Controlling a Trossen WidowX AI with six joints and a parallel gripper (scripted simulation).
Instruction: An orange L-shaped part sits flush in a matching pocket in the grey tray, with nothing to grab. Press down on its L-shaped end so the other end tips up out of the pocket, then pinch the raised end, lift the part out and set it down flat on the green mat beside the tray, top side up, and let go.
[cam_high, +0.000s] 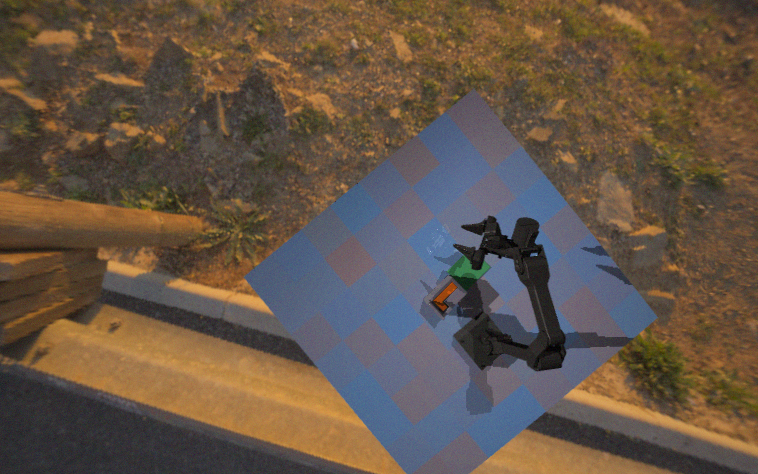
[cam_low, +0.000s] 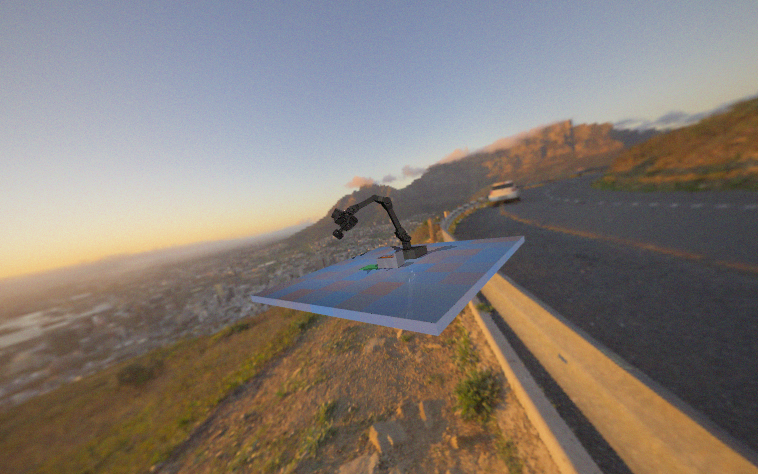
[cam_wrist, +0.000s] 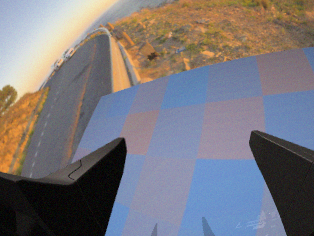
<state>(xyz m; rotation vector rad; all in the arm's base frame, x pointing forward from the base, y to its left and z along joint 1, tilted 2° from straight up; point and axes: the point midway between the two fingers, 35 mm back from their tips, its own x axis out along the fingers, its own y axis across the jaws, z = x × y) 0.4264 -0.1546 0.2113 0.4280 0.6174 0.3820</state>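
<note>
Now: the orange L-shaped part 22 cm below my gripper tip, 20 cm behind it and 16 cm to the left of it. Round my gripper tip: green mat (28 cm below, 20 cm behind).
</note>
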